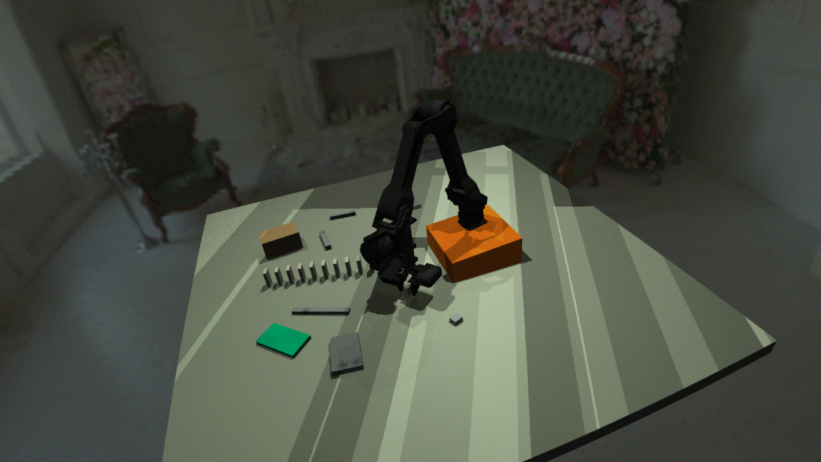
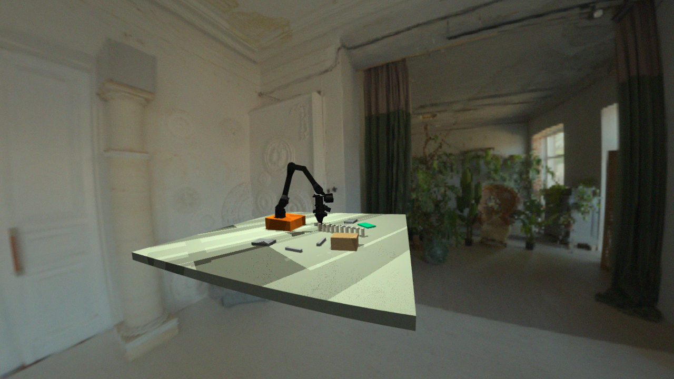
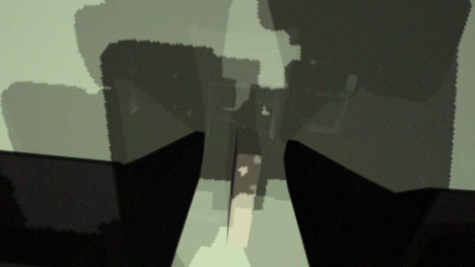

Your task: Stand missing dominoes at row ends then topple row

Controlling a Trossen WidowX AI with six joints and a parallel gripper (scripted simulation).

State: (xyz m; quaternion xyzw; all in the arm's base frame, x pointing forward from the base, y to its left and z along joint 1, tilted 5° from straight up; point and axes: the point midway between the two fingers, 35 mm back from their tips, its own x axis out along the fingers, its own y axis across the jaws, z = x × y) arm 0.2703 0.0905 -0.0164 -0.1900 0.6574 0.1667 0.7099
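Right now the small grey cube is 15 cm to the left of my gripper tip and 5 cm behind it. Also, from my gripper tip: brown box (44 cm to the right, 24 cm ahead, 2 cm above); green tile (34 cm ahead, 2 cm to the right).
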